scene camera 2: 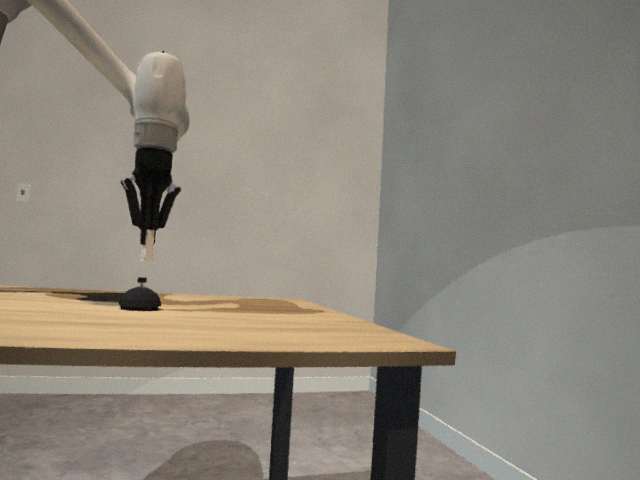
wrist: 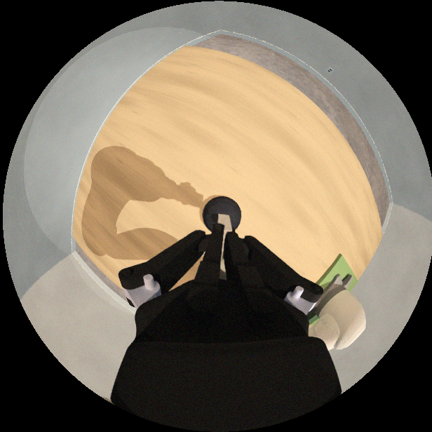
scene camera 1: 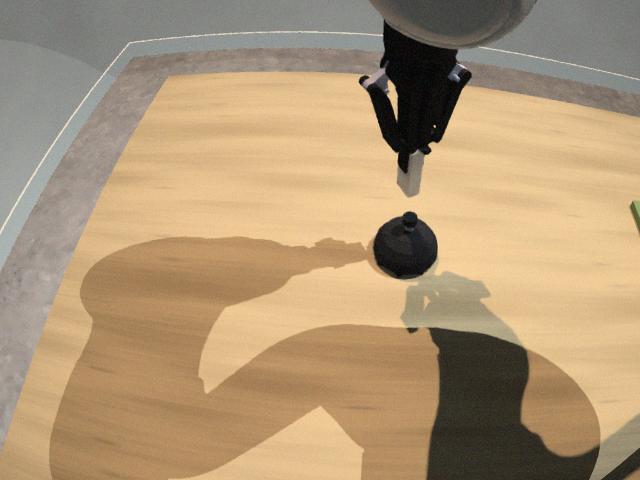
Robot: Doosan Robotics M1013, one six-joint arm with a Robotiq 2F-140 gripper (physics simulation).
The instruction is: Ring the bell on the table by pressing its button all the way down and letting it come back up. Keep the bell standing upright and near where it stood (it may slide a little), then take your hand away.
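Frame: origin at the arm's base, x up, y left, z back, level; centimetres.
Where they show: gripper, fingertip midpoint: (scene camera 2: 146, 261) (scene camera 1: 407, 188).
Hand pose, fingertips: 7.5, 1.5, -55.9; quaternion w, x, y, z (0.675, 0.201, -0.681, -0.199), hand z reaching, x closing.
Each offset is from my fingertips to the top centre of the thing, as dx, dy, dz. Level surfaces: height alone.
The black dome-shaped bell {-3.6, +0.9, +0.7} (scene camera 1: 405, 250) (scene camera 2: 140, 299) (wrist: 221, 204) stands upright on the wooden table {dx -10.2} (scene camera 1: 232, 134) (scene camera 2: 222, 330) (wrist: 240, 120). Its button {-3.6, +0.9, +0.7} (scene camera 1: 409, 219) (scene camera 2: 142, 280) stands up on a short stem above the dome, with the stem showing in scene camera 2. My gripper (scene camera 1: 410, 192) (scene camera 2: 146, 258) (wrist: 222, 222) is shut and empty, pointing down. Its fingertips are above the button, with a visible gap between them and the button in scene camera 2. In the wrist view the fingertips cover part of the bell.
A green flat piece (scene camera 1: 636, 214) (wrist: 341, 267) shows at the right edge in scene camera 1 and near the pale arm base (wrist: 345, 320) in the wrist view. Shadows of the arm lie across the table. The table's near edge and dark legs show in scene camera 2.
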